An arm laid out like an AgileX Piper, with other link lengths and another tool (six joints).
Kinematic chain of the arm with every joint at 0, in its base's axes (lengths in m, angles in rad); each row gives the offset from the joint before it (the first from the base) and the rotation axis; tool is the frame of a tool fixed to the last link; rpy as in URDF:
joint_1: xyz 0 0 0.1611 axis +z
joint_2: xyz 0 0 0 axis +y
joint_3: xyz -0.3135 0 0.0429 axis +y
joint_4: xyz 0.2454 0 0.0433 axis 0.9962 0 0.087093
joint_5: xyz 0 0 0 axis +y
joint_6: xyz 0.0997 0 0.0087 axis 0.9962 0 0.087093
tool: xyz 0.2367 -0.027 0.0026 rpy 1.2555 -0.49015 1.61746
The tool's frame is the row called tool.
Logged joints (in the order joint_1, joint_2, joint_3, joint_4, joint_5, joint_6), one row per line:
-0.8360, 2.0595, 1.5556, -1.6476, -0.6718, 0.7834
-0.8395, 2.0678, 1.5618, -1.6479, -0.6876, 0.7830
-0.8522, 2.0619, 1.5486, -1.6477, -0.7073, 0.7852
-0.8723, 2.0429, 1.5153, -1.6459, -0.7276, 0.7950
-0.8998, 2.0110, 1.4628, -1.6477, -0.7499, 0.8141
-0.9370, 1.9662, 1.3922, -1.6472, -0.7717, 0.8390
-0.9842, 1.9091, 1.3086, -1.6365, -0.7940, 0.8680
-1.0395, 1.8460, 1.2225, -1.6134, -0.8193, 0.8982
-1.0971, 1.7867, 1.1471, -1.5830, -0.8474, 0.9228
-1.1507, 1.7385, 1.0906, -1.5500, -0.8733, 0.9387
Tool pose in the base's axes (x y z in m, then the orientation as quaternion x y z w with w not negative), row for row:
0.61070, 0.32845, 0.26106, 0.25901, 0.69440, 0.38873, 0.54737
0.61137, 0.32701, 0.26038, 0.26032, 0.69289, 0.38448, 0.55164
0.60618, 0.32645, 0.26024, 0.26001, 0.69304, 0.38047, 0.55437
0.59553, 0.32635, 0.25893, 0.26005, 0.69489, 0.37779, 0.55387
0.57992, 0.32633, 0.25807, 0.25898, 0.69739, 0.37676, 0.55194
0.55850, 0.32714, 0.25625, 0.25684, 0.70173, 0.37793, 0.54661
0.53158, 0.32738, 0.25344, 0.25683, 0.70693, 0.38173, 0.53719
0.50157, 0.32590, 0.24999, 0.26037, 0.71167, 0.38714, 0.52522
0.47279, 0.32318, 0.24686, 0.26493, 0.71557, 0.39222, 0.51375
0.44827, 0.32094, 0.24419, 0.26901, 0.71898, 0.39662, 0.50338
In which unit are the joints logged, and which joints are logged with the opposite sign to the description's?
The joints are logged in radians. Opposite sign: joint_1, joint_3, joint_5.
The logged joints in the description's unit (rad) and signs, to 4 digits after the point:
0.8360, 2.0595, -1.5556, -1.6476, 0.6718, 0.7834
0.8395, 2.0678, -1.5618, -1.6479, 0.6876, 0.7830
0.8522, 2.0619, -1.5486, -1.6477, 0.7073, 0.7852
0.8723, 2.0429, -1.5153, -1.6459, 0.7276, 0.7950
0.8998, 2.0110, -1.4628, -1.6477, 0.7499, 0.8141
0.9370, 1.9662, -1.3922, -1.6472, 0.7717, 0.8390
0.9842, 1.9091, -1.3086, -1.6365, 0.7940, 0.8680
1.0395, 1.8460, -1.2225, -1.6134, 0.8193, 0.8982
1.0971, 1.7867, -1.1471, -1.5830, 0.8474, 0.9228
1.1507, 1.7385, -1.0906, -1.5500, 0.8733, 0.9387

